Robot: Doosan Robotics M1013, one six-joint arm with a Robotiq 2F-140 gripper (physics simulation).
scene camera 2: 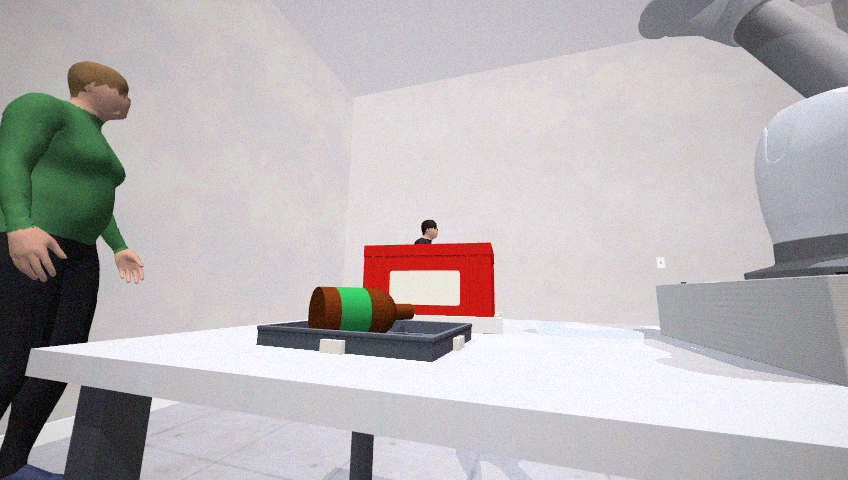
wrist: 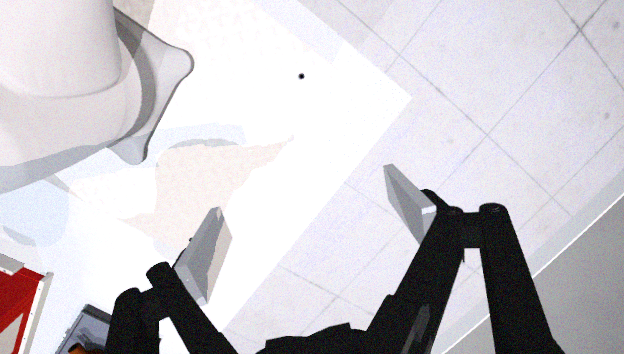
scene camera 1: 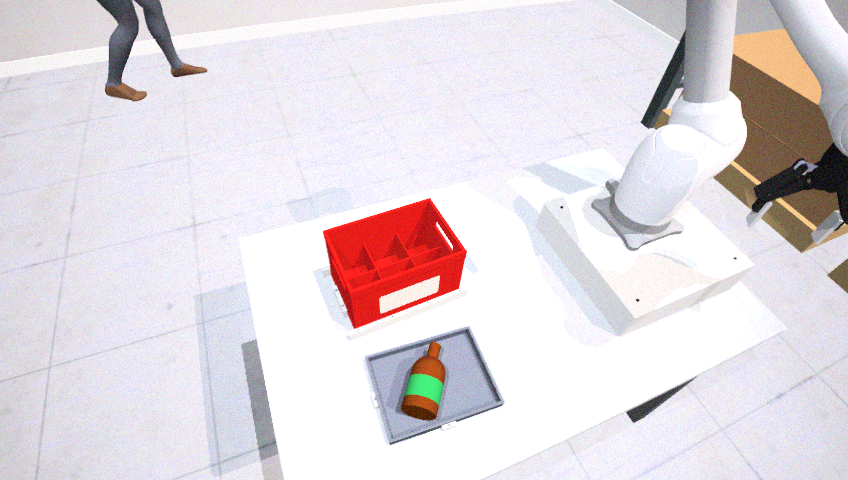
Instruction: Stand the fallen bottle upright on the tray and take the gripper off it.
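Pixels of known places: gripper, fingertip midpoint: point(wrist: 304, 203) point(scene camera 1: 781, 230); arm's base, origin of the base link: point(wrist: 105, 77) point(scene camera 1: 635, 217).
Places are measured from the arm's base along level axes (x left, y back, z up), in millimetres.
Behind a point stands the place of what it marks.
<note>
A brown bottle point(scene camera 1: 424, 380) @(x 202, y -702, z -28 mm) point(scene camera 2: 354, 309) @(x 236, y -679, z -58 mm) with a green label lies on its side in the grey tray point(scene camera 1: 490, 373) @(x 220, y -551, z -81 mm) point(scene camera 2: 386, 343) @(x 285, y -607, z -91 mm). Its neck points toward the red crate. In the wrist view a small part of the bottle point(wrist: 77, 349) @(x 132, y -634, z -59 mm) and a corner of the tray point(wrist: 89, 310) @(x 108, y -544, z -93 mm) show at the bottom left. My gripper point(scene camera 1: 792, 220) @(x 261, y 76, z 195 mm) point(wrist: 304, 203) @(x 261, y 76, z 195 mm) is open and empty. It hangs at the far right of scene camera 1, beyond the arm's base and well away from the bottle. It does not show in scene camera 2.
A red crate point(scene camera 1: 410, 291) @(x 3, y -657, z -9 mm) point(scene camera 2: 425, 255) @(x 4, y -654, z 44 mm) point(wrist: 22, 282) @(x -33, y -523, z -73 mm) with compartments stands behind the tray on the white table point(scene camera 1: 535, 416) @(x 333, y -496, z -106 mm) point(scene camera 2: 565, 386) @(x 333, y -428, z -107 mm). The arm's base stands on a white block point(scene camera 1: 690, 285) @(x 227, y -18, z -4 mm) point(scene camera 2: 731, 321) @(x 97, y -203, z -64 mm) to the right. A person in green point(scene camera 2: 65, 160) stands at the left. Another person point(scene camera 2: 429, 230) is behind the crate.
</note>
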